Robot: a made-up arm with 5 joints. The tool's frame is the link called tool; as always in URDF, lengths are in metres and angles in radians. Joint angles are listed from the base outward.
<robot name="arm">
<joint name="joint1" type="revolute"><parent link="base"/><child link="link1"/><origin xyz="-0.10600 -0.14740 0.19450"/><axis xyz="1 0 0"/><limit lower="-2.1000" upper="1.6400"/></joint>
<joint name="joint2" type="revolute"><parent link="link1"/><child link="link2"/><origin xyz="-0.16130 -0.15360 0.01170"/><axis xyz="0 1 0"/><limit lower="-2.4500" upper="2.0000"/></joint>
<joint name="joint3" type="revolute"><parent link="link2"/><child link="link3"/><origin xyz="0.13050 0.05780 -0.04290"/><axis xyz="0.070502 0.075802 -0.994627"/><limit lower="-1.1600" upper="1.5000"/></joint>
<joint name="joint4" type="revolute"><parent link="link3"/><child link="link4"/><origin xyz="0.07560 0.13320 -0.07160"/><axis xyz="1 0 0"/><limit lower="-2.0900" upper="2.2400"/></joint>
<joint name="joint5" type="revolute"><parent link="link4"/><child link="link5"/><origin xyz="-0.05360 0.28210 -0.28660"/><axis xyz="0 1 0"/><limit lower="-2.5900" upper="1.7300"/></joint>
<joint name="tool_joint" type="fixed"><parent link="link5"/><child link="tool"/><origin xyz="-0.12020 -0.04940 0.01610"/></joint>
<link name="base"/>
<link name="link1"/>
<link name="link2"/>
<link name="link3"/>
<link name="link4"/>
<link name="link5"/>
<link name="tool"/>
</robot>
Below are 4 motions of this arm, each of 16 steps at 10 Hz.
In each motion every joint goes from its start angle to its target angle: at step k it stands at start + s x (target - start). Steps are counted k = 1, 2, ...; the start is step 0. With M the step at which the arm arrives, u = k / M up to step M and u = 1 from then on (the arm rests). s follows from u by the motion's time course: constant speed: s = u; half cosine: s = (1 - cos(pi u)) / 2; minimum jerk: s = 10 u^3 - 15 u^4 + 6 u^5.
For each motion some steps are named. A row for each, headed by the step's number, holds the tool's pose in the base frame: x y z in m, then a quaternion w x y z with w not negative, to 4 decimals.
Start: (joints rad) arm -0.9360 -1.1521 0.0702 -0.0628 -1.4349
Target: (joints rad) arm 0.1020 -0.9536 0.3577 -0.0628 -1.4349
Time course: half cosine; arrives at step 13
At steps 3, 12, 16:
3: 0.2762 -0.0321 -0.0378 0.2536 -0.1465 -0.8973 0.3303
12: 0.2924 0.1019 0.1111 0.3804 -0.0428 -0.9010 -0.2044
16: 0.2927 0.1029 0.1143 0.3821 -0.0405 -0.8983 -0.2130

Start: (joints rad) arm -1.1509 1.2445 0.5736 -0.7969 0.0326
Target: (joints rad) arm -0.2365 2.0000 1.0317 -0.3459 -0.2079
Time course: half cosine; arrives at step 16
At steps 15, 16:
15: -0.7958 -0.0063 0.0999 0.3846 -0.5274 0.7302 -0.2018
16: -0.7970 -0.0049 0.1027 0.3849 -0.5269 0.7312 -0.1992

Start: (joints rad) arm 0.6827 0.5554 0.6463 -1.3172 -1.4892
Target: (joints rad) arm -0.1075 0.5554 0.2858 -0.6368 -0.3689
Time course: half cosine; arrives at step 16
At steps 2, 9, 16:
2: -0.5079 -0.0974 -0.2362 0.9025 -0.2173 -0.2494 0.2757
9: -0.4994 -0.1100 -0.2620 0.9316 -0.3422 -0.0222 0.1203
16: -0.4745 -0.1267 -0.2600 0.9151 -0.3770 0.1429 0.0089

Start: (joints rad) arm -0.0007 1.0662 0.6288 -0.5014 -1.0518
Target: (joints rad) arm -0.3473 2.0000 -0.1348 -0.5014 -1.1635
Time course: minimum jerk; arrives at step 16
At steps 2, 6, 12, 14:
2: -0.6809 -0.0627 -0.1968 0.9258 -0.3580 0.1101 0.0503
6: -0.7757 -0.0911 -0.0679 0.9225 -0.3100 0.1869 0.1338
12: -0.8322 -0.0638 0.2926 0.8951 -0.1248 0.3815 0.1940
14: -0.8206 -0.0492 0.3407 0.8900 -0.0942 0.4059 0.1853

